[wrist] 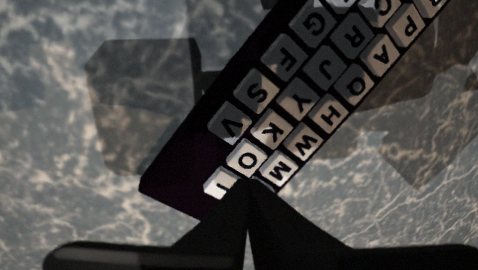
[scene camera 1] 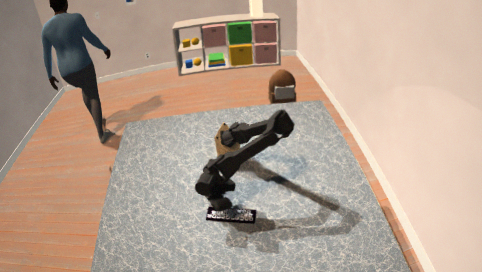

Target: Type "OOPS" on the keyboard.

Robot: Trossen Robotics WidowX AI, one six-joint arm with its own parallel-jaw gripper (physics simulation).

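Frame: origin at the arm's base, x ahead, y left, z up, level; centimetres.
Seen in the pictures: gripper, fingertip midpoint: (wrist: 246, 188); arm's base, link origin: (scene camera 1: 225, 139).
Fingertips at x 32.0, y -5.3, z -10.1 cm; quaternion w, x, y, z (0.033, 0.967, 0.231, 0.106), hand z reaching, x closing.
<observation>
Pixels of each thing's top centre, then the offset from my fingertips to it. "*": a spot on its surface instead. Level surfaces: height alone.
- black keyboard, surface spot: (wrist: 172, 182) * dx -2.4, dy -2.4, dz -2.3 cm
- grey marbled mat, surface height: dz -3.5 cm
- O key, top centre: (wrist: 247, 160) dx +0.3, dy +0.5, dz -1.8 cm
- S key, top centre: (wrist: 257, 93) dx -1.1, dy +3.6, dz -1.8 cm
- P key, top centre: (wrist: 409, 26) dx +3.8, dy +9.9, dz -1.8 cm
- M key, top centre: (wrist: 280, 171) dx +2.2, dy +0.6, dz -1.8 cm
The black keyboard (scene camera 1: 210, 218) (wrist: 172, 182) lies on the grey marbled mat (scene camera 1: 145, 210), running diagonally in the wrist view, with pale lettered keys. The O key (wrist: 245, 158) shows whole near its lower left end. The S key (wrist: 257, 93) is farther up, partly in shadow, and the P key (wrist: 409, 27) is at the upper right. My gripper (scene camera 1: 230, 208) (wrist: 246, 188) is shut and empty. Its tips are just below the O key in the wrist view, between the O key and the M key (wrist: 278, 171). They cover part of the keyboard; their height above it is unclear.
The arm's wooden base plate (scene camera 1: 221, 141) stands behind the keyboard on the mat. A person (scene camera 1: 75, 50) is at the left on the wood floor. A brown backpack (scene camera 1: 282, 82) stands behind the mat, and a shelf unit (scene camera 1: 227, 20) with coloured bins is against the back wall.
</observation>
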